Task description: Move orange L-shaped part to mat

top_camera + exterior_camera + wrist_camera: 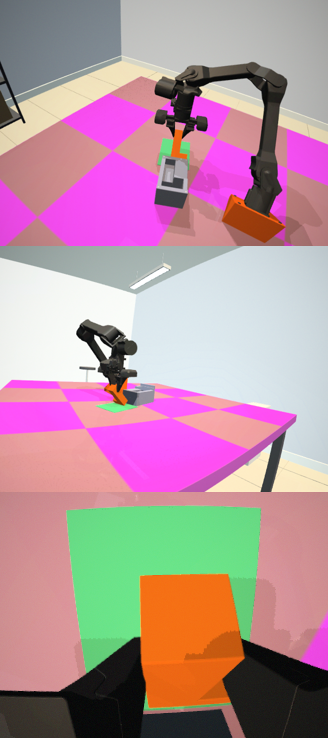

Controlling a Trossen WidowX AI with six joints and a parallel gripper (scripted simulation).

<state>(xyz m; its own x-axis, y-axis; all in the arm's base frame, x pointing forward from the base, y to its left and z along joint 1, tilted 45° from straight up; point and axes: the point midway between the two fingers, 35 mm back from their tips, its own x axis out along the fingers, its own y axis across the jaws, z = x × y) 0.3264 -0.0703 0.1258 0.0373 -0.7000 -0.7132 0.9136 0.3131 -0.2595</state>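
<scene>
The orange L-shaped part is 3 cm behind my gripper tip, 2 cm to the left of it and 3 cm below it. Round my gripper tip: green mat: 1 cm behind, 2 cm to the left, 8 cm below.
</scene>
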